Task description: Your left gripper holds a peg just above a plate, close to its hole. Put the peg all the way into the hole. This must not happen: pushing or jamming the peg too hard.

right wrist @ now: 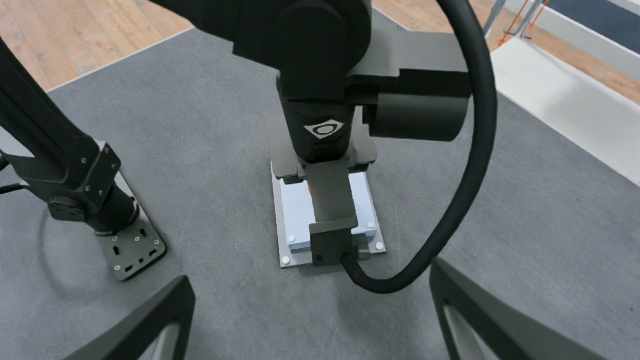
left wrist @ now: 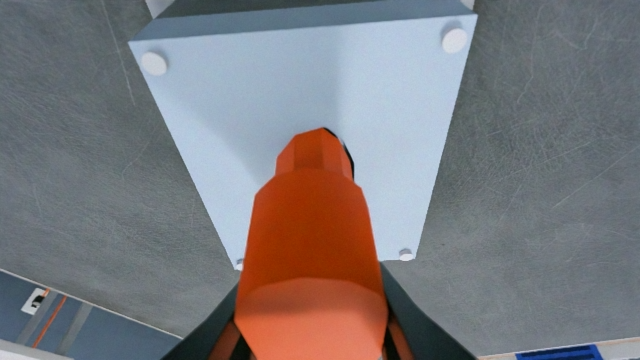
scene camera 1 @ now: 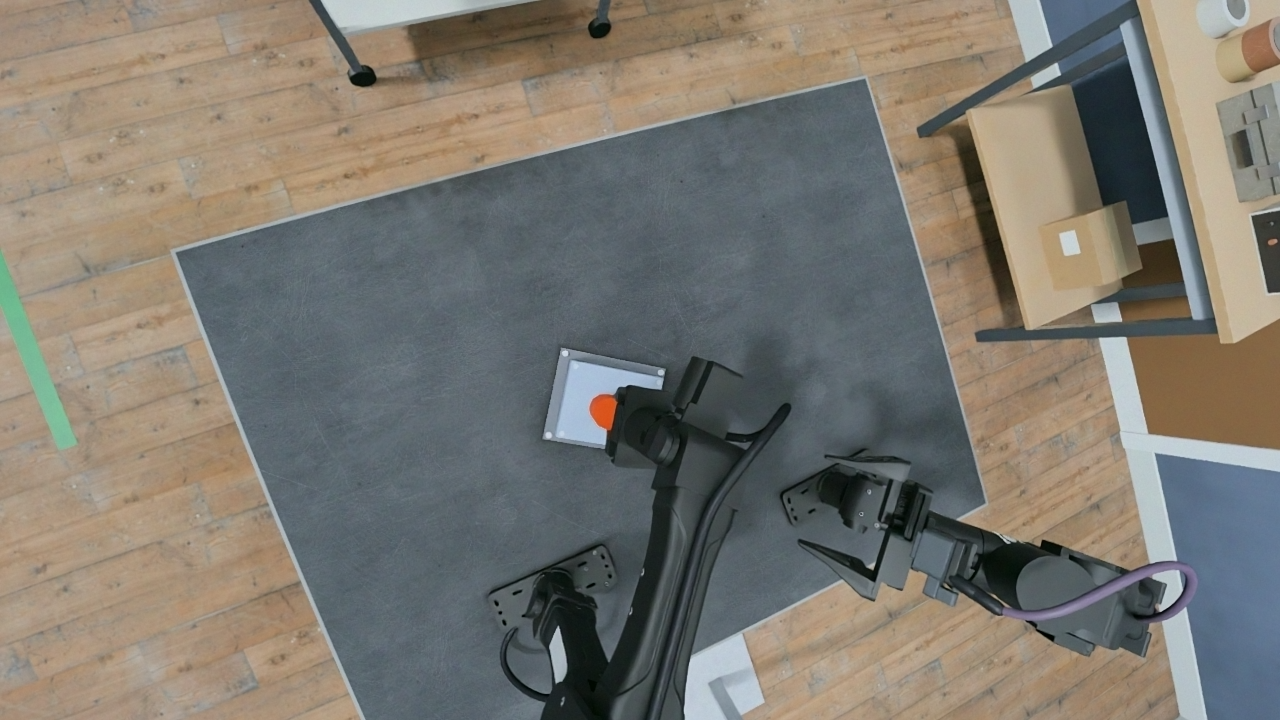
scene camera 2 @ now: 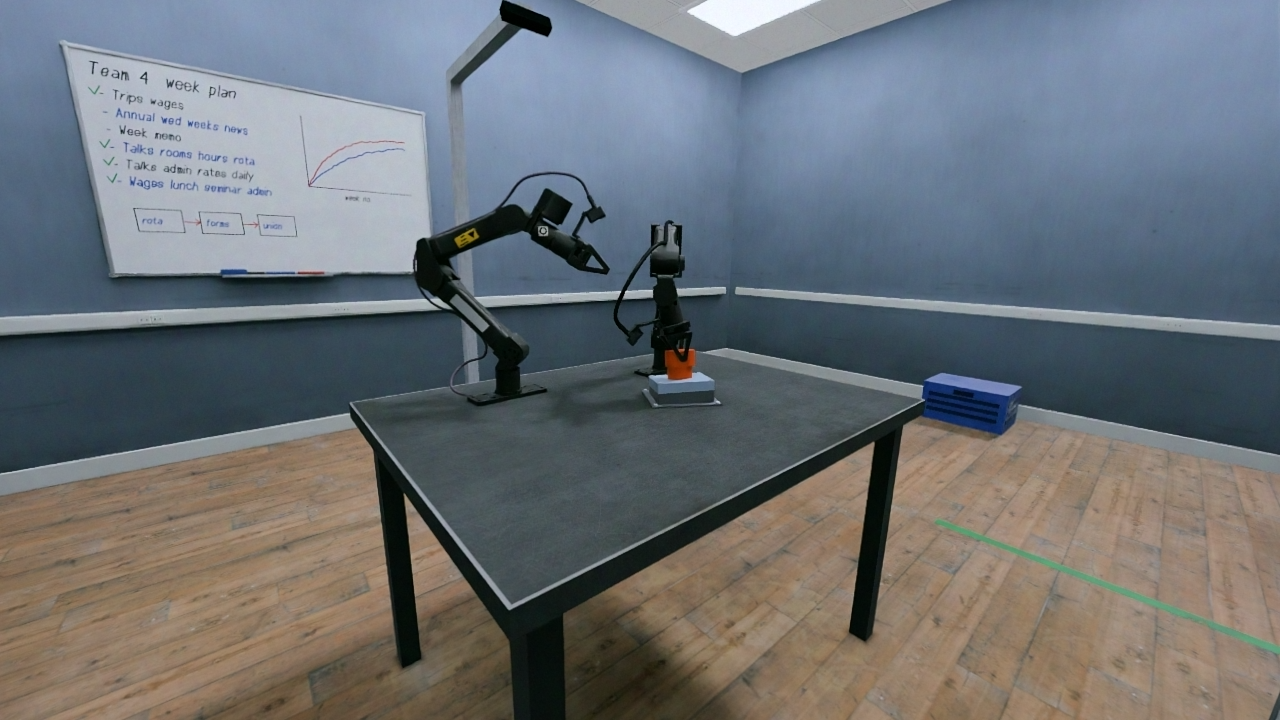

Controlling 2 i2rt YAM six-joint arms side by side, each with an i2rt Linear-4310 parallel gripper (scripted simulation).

Note:
I see my left gripper, my right gripper, an orange peg and a light blue plate.
My right gripper also shows in the right wrist view.

